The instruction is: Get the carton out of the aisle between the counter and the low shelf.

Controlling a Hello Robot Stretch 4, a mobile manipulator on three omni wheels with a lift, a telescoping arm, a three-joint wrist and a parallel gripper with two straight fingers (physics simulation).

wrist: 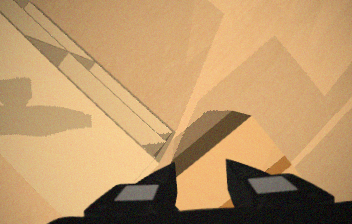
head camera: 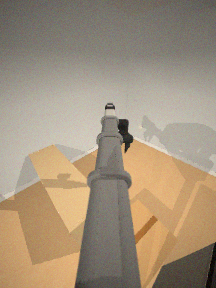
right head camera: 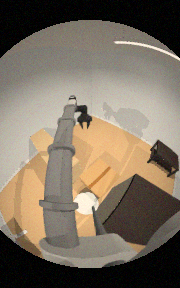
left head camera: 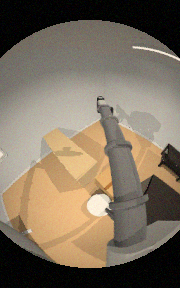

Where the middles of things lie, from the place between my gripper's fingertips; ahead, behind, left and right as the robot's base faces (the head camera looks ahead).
Right now the carton (right head camera: pixel 99 177) is 840 mm below my hand, 330 mm behind it and 170 mm to the right of it.
